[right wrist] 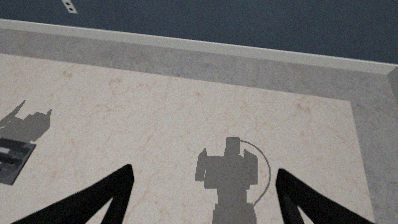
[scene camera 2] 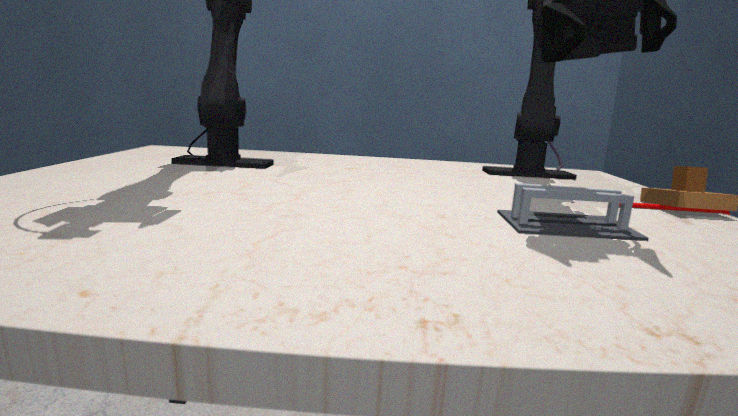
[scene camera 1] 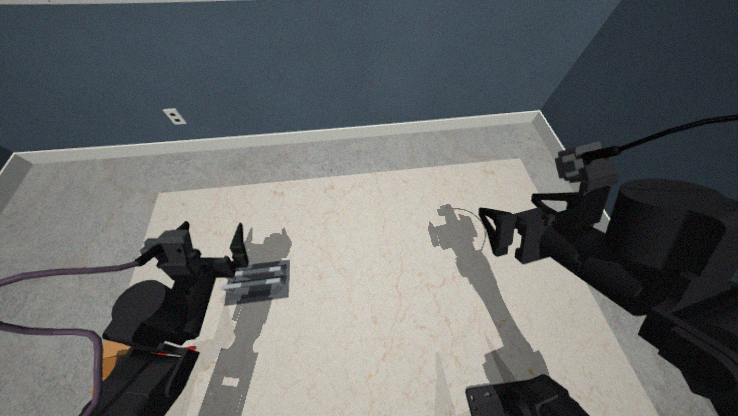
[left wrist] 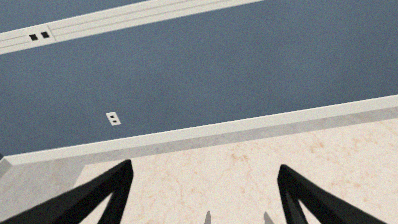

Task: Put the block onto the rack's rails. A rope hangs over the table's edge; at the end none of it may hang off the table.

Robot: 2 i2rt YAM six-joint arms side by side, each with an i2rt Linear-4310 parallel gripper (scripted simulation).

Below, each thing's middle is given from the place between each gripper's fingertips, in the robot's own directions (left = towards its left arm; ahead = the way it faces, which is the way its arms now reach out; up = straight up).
My left hand [scene camera 2: 629,26] is 5 cm past the grey rack [scene camera 2: 540,223] and 22 cm above it.
I see my right gripper [scene camera 1: 506,204] 100 mm short of the grey rack, 510 mm to the right of it and 320 mm above it.
